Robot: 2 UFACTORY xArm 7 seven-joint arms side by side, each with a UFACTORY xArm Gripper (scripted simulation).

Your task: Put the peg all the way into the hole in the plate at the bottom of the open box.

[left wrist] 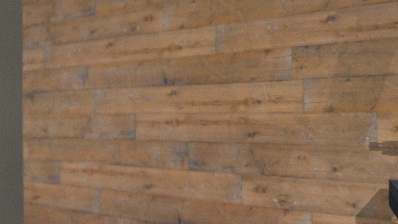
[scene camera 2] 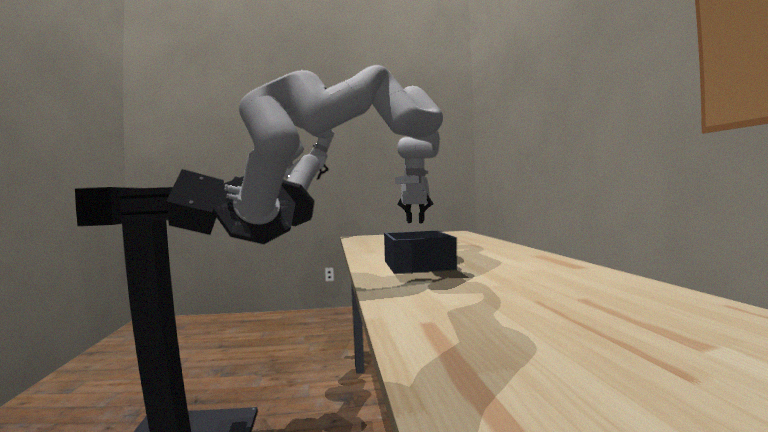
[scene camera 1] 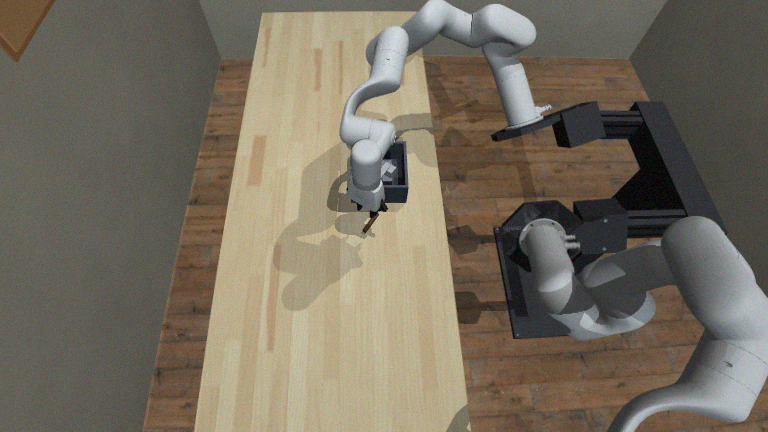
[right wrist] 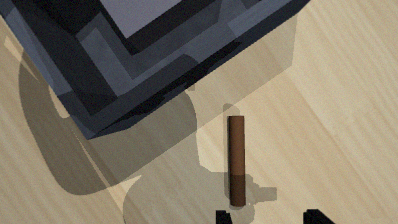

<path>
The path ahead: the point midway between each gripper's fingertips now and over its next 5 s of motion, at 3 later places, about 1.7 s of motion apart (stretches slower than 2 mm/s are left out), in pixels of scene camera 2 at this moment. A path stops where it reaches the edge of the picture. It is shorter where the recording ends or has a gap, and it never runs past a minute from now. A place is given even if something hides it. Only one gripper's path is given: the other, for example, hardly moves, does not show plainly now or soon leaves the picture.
My right gripper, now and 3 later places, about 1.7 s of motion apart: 415,223; 415,239; 415,243; 415,252
</path>
